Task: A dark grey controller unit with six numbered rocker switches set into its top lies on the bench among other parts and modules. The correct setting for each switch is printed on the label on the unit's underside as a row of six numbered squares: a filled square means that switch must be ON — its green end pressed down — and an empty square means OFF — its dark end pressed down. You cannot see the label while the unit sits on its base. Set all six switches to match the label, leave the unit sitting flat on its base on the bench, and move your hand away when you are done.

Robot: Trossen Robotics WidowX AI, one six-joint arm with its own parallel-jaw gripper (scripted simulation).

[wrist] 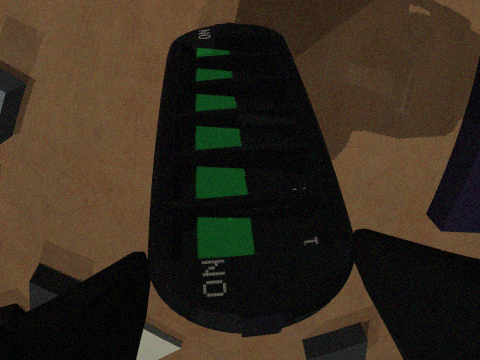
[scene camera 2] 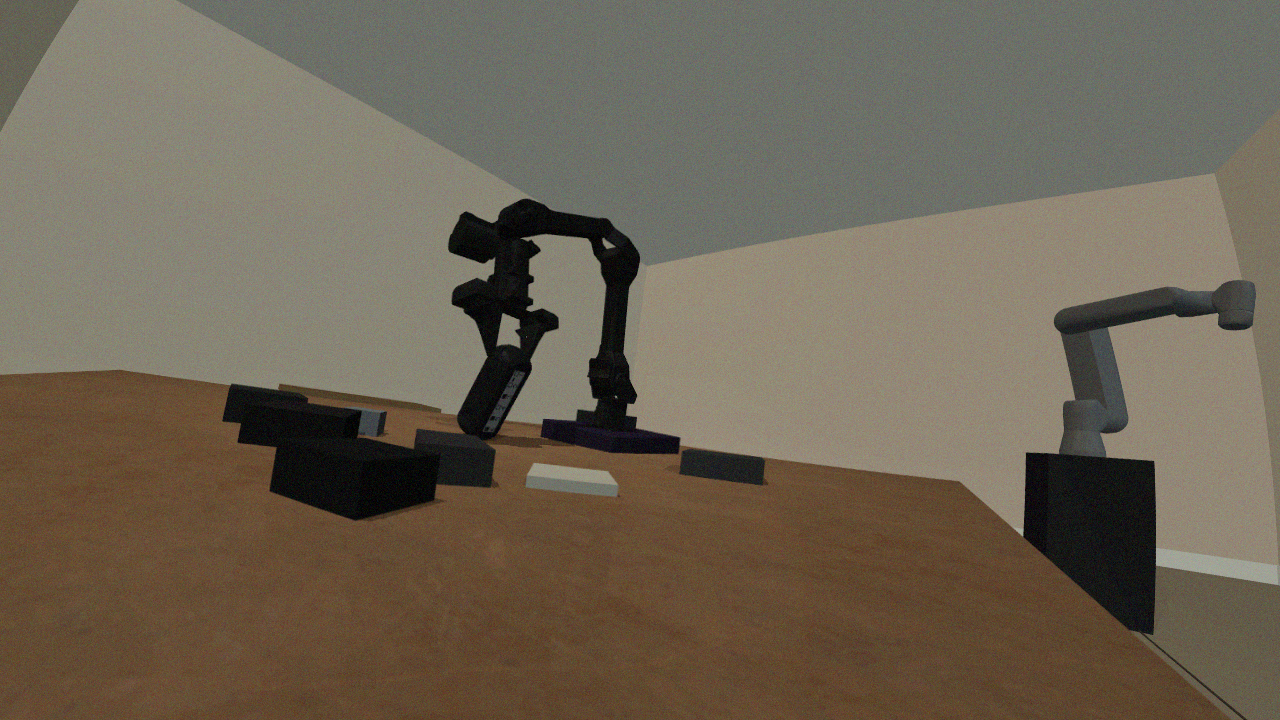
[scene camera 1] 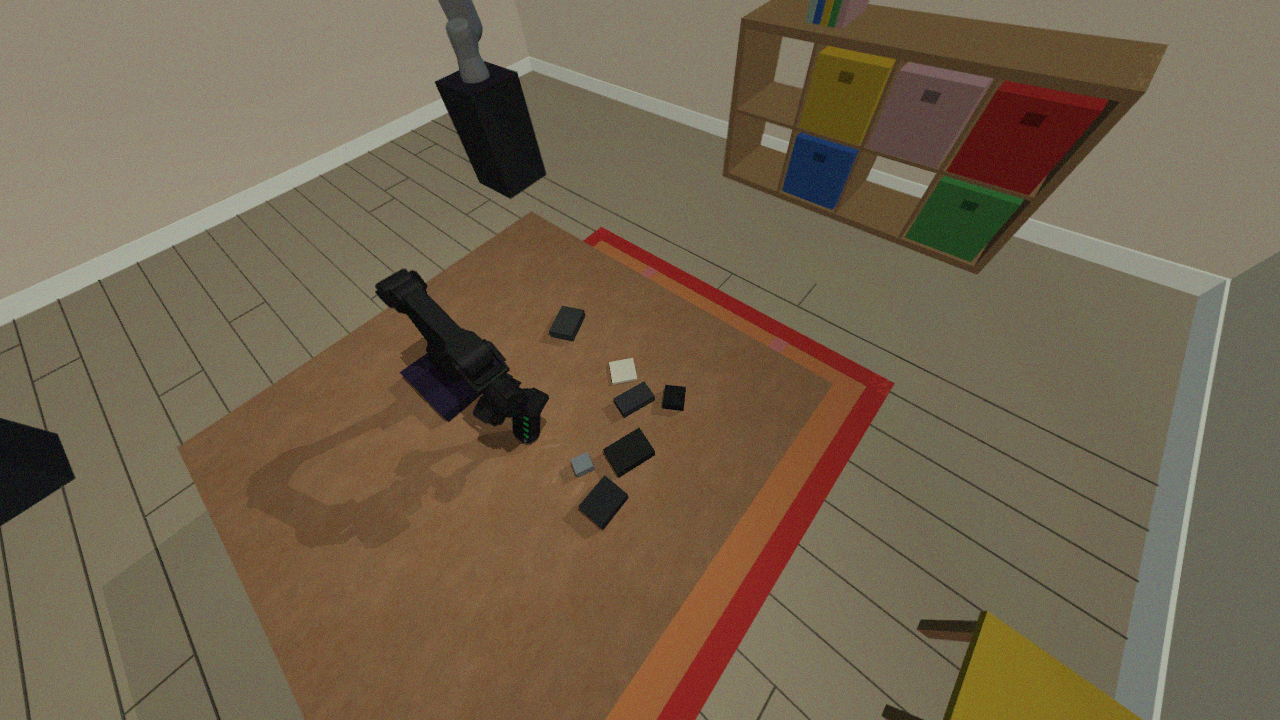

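Observation:
I can see my gripper (scene camera 2: 508, 361), and I find the gripper again (scene camera 1: 524, 401) and, from the wrist, the same gripper (wrist: 252, 256). A grey block (scene camera 2: 372, 422) is visible to me too, and so is a white tile (scene camera 2: 559, 478).

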